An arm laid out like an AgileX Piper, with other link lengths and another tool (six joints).
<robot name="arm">
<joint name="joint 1" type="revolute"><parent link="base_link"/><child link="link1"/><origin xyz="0 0 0.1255" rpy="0 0 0"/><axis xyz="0 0 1"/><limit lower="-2.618" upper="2.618"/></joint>
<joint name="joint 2" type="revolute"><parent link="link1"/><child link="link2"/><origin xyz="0 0 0" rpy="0 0 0"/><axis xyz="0 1 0"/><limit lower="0" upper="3.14"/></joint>
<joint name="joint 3" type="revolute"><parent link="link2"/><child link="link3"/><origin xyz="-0.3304 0 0.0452" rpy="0 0 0"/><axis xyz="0 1 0"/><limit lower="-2.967" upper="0"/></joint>
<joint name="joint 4" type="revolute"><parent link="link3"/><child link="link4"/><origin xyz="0.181 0 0.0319" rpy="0 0 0"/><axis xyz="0.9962 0 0.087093"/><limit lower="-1.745" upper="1.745"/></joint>
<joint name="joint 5" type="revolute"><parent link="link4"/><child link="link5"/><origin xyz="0 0 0" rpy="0 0 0"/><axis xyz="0 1 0"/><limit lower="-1.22" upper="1.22"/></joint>
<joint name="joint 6" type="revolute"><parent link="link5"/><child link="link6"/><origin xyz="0.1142 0 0.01" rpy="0 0 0"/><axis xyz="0.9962 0 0.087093"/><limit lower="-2.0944" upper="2.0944"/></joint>
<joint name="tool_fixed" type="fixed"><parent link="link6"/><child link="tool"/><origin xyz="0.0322 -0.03 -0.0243" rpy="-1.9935 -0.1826 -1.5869"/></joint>
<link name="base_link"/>
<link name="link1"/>
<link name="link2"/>
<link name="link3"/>
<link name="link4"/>
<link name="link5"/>
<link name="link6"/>
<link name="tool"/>
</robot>
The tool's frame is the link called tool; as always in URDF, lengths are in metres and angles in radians.
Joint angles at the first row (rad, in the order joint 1, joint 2, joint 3, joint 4, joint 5, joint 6):
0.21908, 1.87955, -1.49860, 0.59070, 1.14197, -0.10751
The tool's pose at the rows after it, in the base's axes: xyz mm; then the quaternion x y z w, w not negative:
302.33 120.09 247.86 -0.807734 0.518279 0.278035 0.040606
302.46 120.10 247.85 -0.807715 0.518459 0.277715 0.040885
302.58 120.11 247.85 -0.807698 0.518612 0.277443 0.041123
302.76 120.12 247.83 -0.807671 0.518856 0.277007 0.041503
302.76 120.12 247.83 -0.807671 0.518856 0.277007 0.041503
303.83 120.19 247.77 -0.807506 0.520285 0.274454 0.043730
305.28 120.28 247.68 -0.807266 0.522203 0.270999 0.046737
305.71 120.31 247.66 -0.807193 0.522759 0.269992 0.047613
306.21 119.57 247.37 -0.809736 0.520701 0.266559 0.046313
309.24 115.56 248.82 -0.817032 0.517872 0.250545 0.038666
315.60 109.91 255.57 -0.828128 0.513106 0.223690 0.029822
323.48 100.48 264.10 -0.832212 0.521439 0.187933 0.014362
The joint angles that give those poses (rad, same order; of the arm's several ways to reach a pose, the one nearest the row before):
0.21908, 1.87956, -1.49860, 0.59071, 1.14107, -0.10752
0.21909, 1.87955, -1.49858, 0.59071, 1.14013, -0.10752
0.21909, 1.87956, -1.49864, 0.59070, 1.13939, -0.10749
0.21908, 1.87956, -1.49859, 0.59071, 1.13809, -0.10752
0.21908, 1.87956, -1.49859, 0.59071, 1.13809, -0.10752
0.21908, 1.87954, -1.49860, 0.59070, 1.13076, -0.10750
0.21908, 1.87954, -1.49855, 0.59071, 1.12078, -0.10754
0.21909, 1.87956, -1.49860, 0.59071, 1.11790, -0.10751
0.21909, 1.87957, -1.49864, 0.58616, 1.11655, -0.11434
0.21909, 1.87956, -1.51508, 0.55276, 1.12011, -0.11849
0.21908, 1.87957, -1.56283, 0.49985, 1.13912, -0.11749
0.21907, 1.87955, -1.62166, 0.41412, 1.15707, -0.08398

